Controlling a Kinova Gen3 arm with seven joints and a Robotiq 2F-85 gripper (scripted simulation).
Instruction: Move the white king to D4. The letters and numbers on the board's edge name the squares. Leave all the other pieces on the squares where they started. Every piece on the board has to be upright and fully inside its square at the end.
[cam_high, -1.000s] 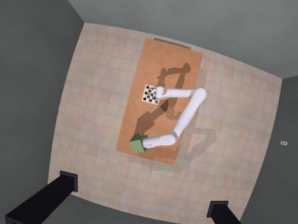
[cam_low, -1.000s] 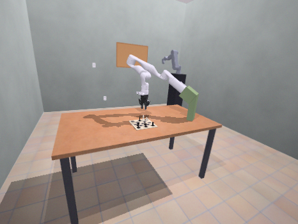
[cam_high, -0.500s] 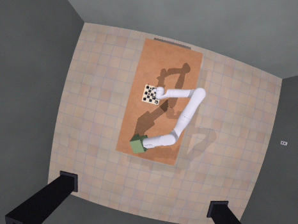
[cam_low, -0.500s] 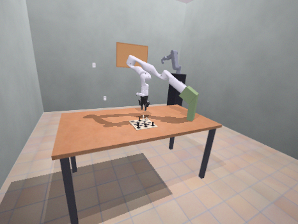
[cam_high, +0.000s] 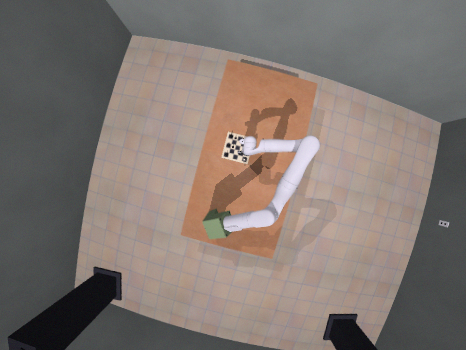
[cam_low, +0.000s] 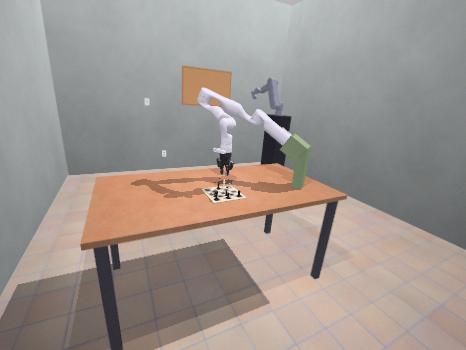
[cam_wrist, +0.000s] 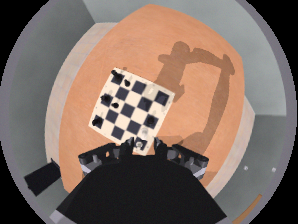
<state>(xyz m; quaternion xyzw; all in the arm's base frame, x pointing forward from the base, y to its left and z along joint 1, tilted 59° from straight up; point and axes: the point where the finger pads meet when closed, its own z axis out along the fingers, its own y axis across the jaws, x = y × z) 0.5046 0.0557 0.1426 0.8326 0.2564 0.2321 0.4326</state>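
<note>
My hand is 80 mm above the white king. Also, from my hand: white piece 40 mm behind, 100 mm below; chessboard 40 mm ahead, 70 mm to the left, 110 mm below.
</note>
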